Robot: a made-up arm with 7 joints. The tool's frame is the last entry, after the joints.
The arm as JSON. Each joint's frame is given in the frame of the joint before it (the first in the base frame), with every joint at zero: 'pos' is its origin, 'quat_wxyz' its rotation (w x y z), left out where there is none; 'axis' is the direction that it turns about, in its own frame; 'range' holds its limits. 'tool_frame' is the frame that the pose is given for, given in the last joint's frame.
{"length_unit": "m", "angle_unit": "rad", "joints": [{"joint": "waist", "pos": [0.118, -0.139, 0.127], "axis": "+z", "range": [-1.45, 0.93]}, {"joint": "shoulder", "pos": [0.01, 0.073, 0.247], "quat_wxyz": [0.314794, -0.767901, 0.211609, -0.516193], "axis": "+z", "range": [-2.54, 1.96]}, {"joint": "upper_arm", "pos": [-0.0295, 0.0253, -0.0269], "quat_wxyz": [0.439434, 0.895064, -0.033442, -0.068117], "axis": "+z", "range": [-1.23, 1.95]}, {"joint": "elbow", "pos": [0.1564, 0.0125, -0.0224], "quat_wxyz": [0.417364, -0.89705, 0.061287, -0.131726], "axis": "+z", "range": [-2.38, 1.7]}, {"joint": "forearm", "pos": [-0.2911, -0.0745, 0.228], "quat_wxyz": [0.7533, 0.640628, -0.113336, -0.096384], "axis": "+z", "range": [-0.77, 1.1]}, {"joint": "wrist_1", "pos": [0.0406, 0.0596, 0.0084], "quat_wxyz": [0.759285, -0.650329, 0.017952, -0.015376], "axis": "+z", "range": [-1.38, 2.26]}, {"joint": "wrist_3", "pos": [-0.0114, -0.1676, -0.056], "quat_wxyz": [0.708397, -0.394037, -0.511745, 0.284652], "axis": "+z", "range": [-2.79, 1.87]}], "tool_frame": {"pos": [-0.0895, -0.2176, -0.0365], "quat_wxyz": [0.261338, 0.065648, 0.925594, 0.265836]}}
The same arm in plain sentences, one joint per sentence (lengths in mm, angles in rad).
The arm has seven revolute joints in a row. What follows holds with every joint at zero, and every direction is one of the base frame's. The first joint lies 118 mm along +x and 139 mm along -y and 127 mm along +z from the base frame's origin and rotates about +z, from -1.45 to 0.93 rad. The second joint lies 10 mm along +x and 73 mm along +y and 247 mm along +z from the first joint and rotates about the direction (0.925996, 0.264999, -0.268899), from -2.54 to 1.96 rad. The third joint lies 36 mm along -x and 6 mm along -y and 30 mm along -z from the second joint and rotates about the direction (-0.616911, 0.495209, 0.611711), from -1.23 to 1.95 rad. The fourth joint lies 67.9 mm along +x and 94 mm along -y and 108 mm along +z from the third joint and rotates about +x, from -2.38 to 1.7 rad. The fifth joint lies 228 mm along +x and 236 mm along +y and 186 mm along -z from the fourth joint and rotates about the direction (0.153501, 0.928105, 0.339202), from -0.77 to 1.1 rad. The sixth joint lies 62 mm along +x and 14 mm along -y and 35 mm along +z from the fifth joint and rotates about +x, from -1.38 to 2.26 rad. The seventh joint lies 56 mm along -x and 161 mm along +y and 48 mm along +z from the sixth joint and rotates about the direction (0.165705, 0.082402, -0.982727), from -2.79 to 1.87 rad. The tool frame, which is the frame that the pose is given for, lies 134 mm along +x and 182 mm along +y and 75 mm along +z from the seventh joint; its axes are the base frame's turned by roll -0.8186, pitch -0.3929 and yaw 2.4709 rad (as in URDF: about the fixed x, then y, then z).
